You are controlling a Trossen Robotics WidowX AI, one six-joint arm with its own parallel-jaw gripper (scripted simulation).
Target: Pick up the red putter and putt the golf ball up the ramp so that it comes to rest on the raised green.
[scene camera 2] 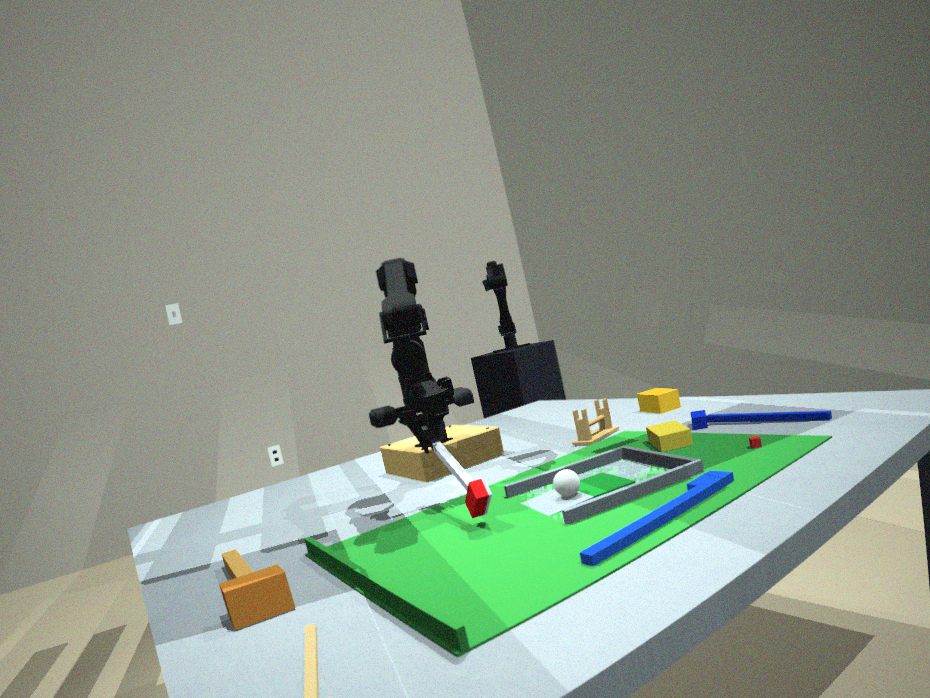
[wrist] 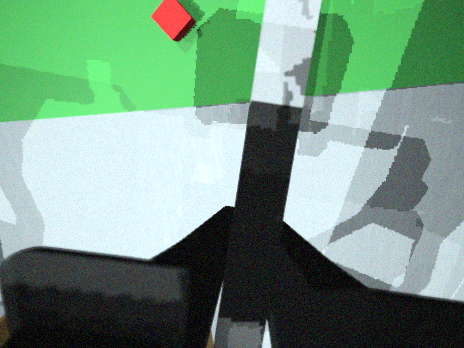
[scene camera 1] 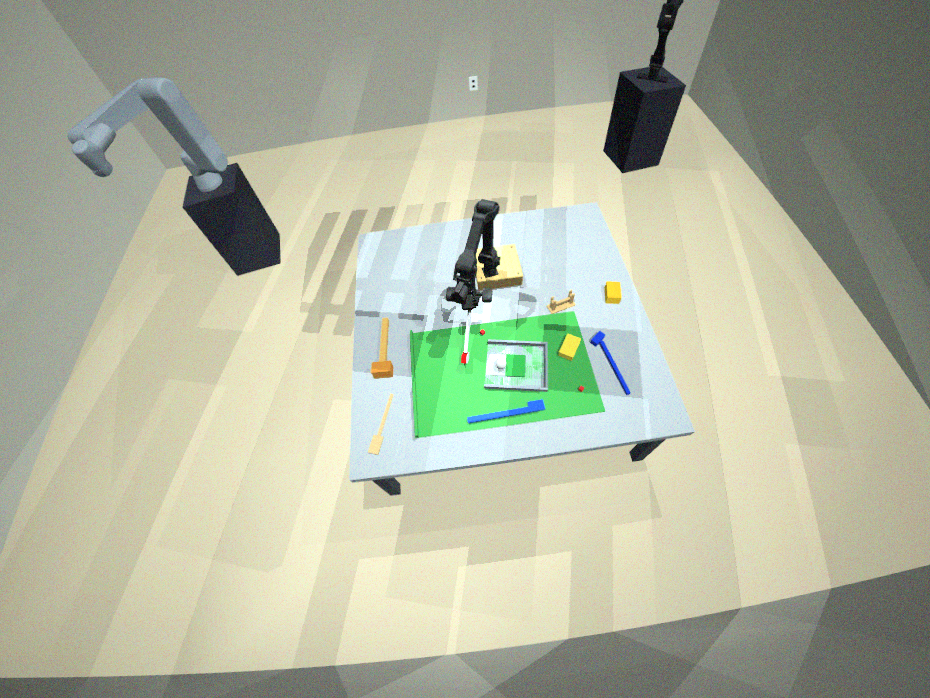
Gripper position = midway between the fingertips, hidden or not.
I see my gripper [scene camera 2: 431,452], a blue hammer [scene camera 2: 699,419] and an orange mallet [scene camera 2: 250,596].
My gripper shows as well in the wrist view [wrist: 247,218]. The wrist view does not show the blue hammer: it is out of frame. The wrist view misses the orange mallet: it is out of frame.
